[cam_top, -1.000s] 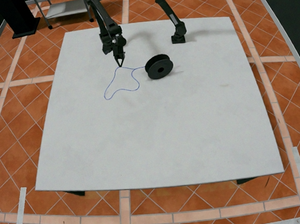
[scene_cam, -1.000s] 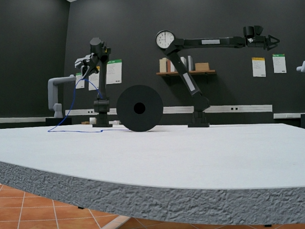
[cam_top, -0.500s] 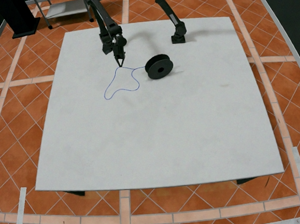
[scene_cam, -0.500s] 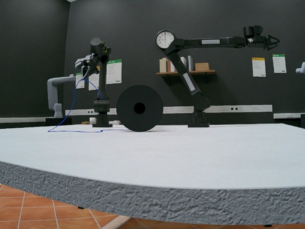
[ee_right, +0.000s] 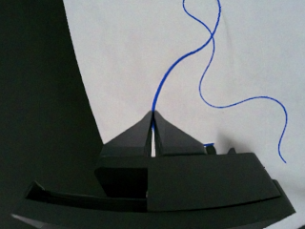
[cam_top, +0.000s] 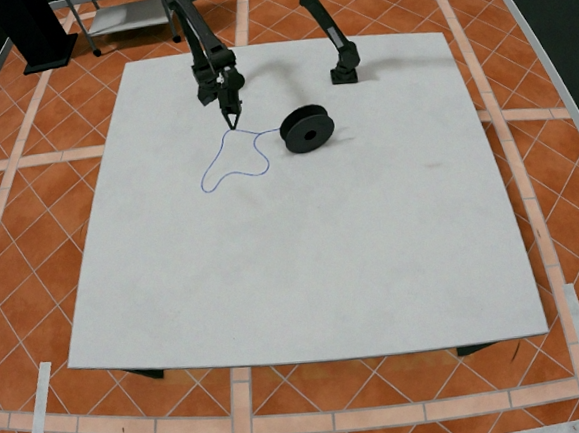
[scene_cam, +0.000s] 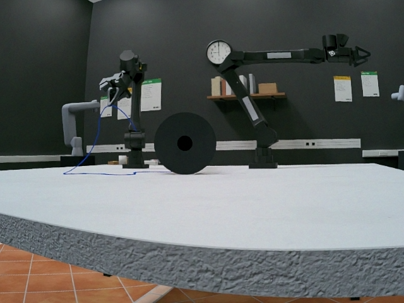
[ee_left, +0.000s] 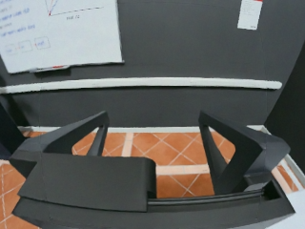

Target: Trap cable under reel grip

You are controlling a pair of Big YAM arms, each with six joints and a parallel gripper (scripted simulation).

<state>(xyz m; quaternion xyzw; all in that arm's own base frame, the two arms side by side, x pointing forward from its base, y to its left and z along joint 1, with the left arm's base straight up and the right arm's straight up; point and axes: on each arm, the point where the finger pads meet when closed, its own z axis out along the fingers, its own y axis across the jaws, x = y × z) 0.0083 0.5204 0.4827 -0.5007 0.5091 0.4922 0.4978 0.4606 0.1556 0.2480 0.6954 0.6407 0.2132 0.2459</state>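
Right now the black reel is 37 cm ahead of my left hand, 73 cm to the right of it and 39 cm below it.
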